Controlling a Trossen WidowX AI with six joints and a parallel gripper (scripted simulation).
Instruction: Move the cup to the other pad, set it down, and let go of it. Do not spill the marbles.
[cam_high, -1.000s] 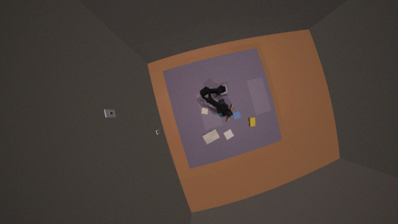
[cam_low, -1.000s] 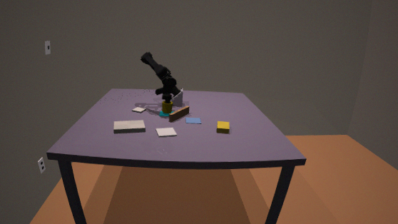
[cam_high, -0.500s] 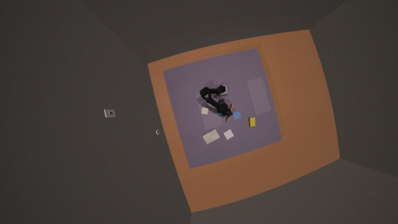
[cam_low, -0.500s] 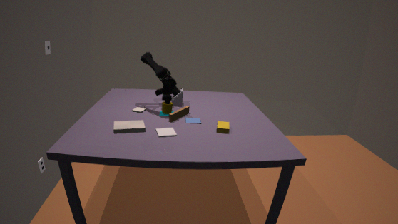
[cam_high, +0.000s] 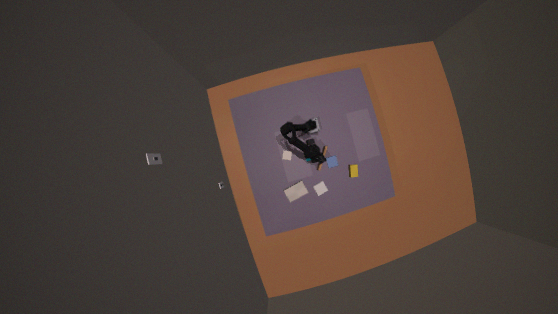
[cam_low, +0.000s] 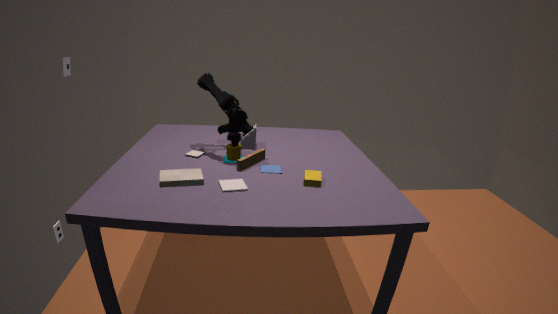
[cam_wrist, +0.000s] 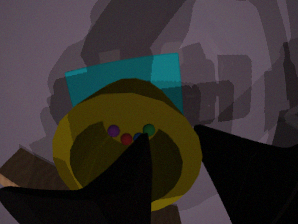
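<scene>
Now: the cup 2 cm ahead of my gripper tip and 1 cm below it. The rest, counted from my gripper tip: teal pad: 3 cm ahead, 5 cm below; blue marble: 2 cm ahead, 2 cm to the left, 3 cm below; wooden bar: 8 cm ahead, 9 cm to the left, 3 cm below.
</scene>
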